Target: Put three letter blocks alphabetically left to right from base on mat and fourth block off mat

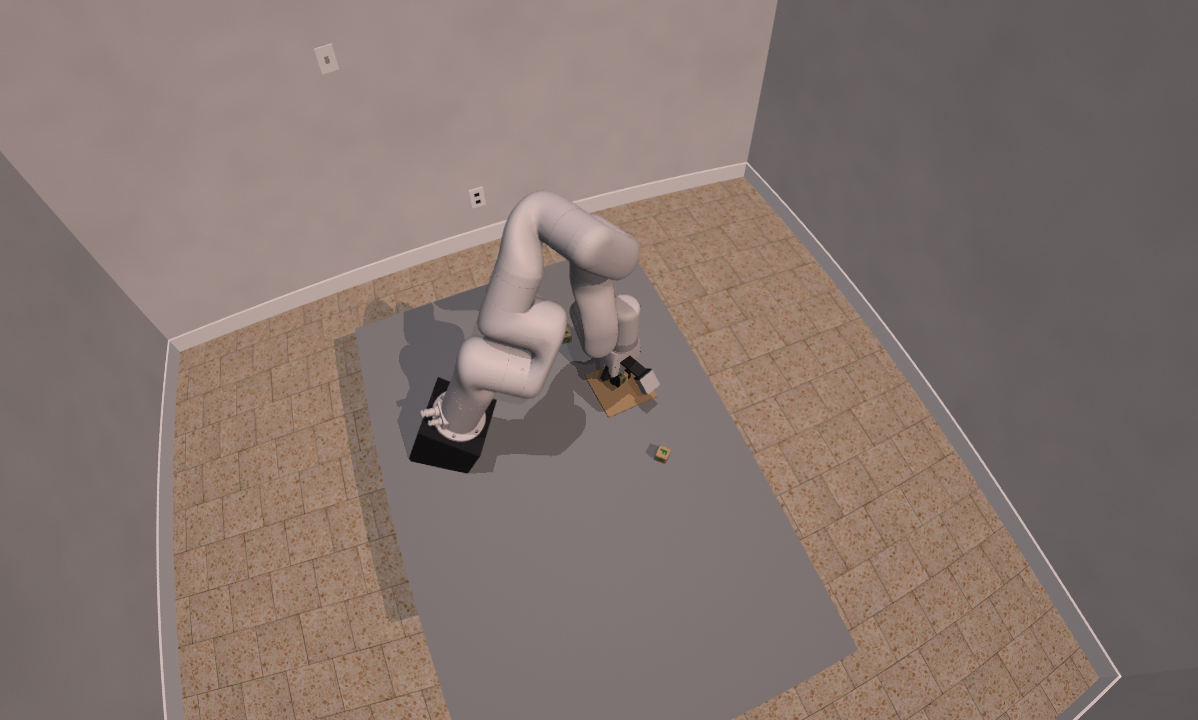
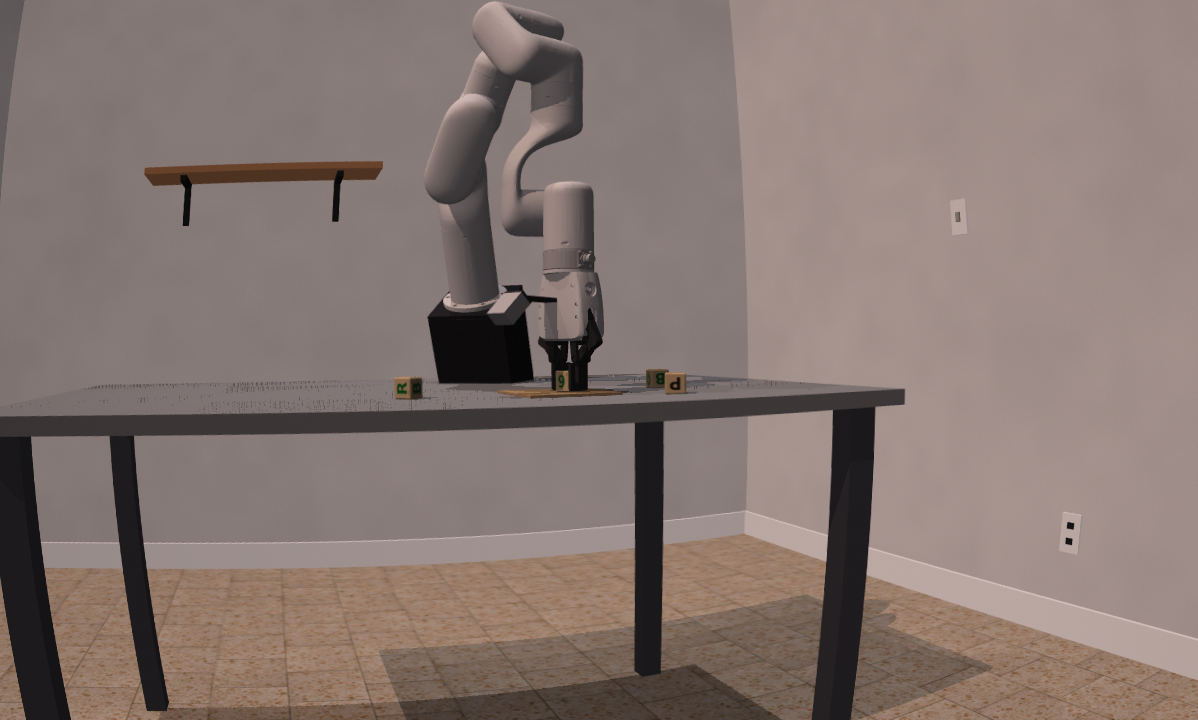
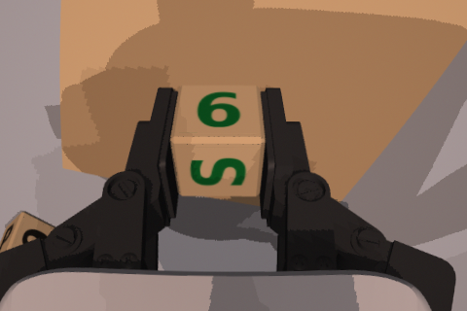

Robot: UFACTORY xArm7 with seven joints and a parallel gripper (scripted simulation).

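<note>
My gripper is now 2 cm to the left of the mat, 2 cm above it and 1 cm past it. Also, from my hand: wooden block 13 cm to the left, 9 cm ahead, 1 cm below.
</note>
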